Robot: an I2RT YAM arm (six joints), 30 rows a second.
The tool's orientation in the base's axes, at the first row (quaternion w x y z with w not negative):
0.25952 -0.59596 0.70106 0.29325
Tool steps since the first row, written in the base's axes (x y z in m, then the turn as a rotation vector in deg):
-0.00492 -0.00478 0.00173 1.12 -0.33 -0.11
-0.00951 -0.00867 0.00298 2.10 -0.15 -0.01
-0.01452 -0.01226 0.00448 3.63 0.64 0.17
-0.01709 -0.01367 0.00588 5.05 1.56 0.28
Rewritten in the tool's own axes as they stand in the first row. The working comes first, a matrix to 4 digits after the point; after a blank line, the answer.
The tool's axes in the first row as the columns of a matrix, in the base's axes (used below as rounded here):
-0.1550 -0.9878 0.0143
-0.6834 0.1177 0.7205
-0.7134 0.1018 -0.6933

0.00280 0.00447 -0.00471 0.13 -1.16 -0.15
0.00527 0.00868 -0.00845 -0.22 -2.09 -0.07
0.00743 0.01336 -0.01215 -1.12 -3.49 0.40
0.00780 0.01587 -0.01417 -2.05 -4.78 1.00

